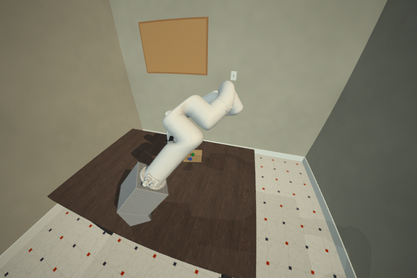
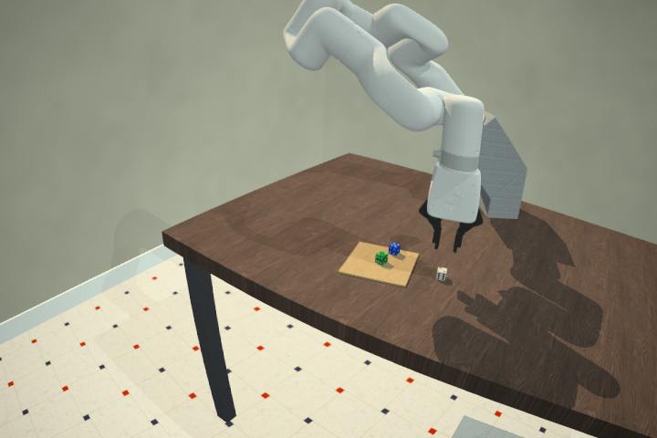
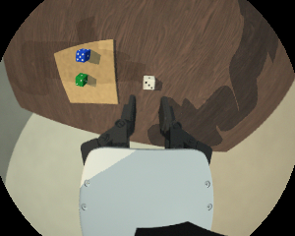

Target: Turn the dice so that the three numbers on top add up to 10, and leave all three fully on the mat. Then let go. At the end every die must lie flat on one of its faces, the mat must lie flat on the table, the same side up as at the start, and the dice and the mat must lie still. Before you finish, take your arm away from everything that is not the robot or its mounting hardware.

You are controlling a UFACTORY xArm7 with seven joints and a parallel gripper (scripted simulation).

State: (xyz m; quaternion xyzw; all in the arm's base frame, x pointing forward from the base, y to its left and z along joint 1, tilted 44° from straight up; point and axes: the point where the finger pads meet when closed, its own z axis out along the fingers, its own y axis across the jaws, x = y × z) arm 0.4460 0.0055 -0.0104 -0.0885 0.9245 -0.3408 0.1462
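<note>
The white die is 8 cm below my hand. The rest, counted from my hand: green die: 1 cm behind, 13 cm to the right, 8 cm below; then tan mat: 1 cm behind, 13 cm to the right, 9 cm below; then blue die: 6 cm behind, 12 cm to the right, 8 cm below.
</note>
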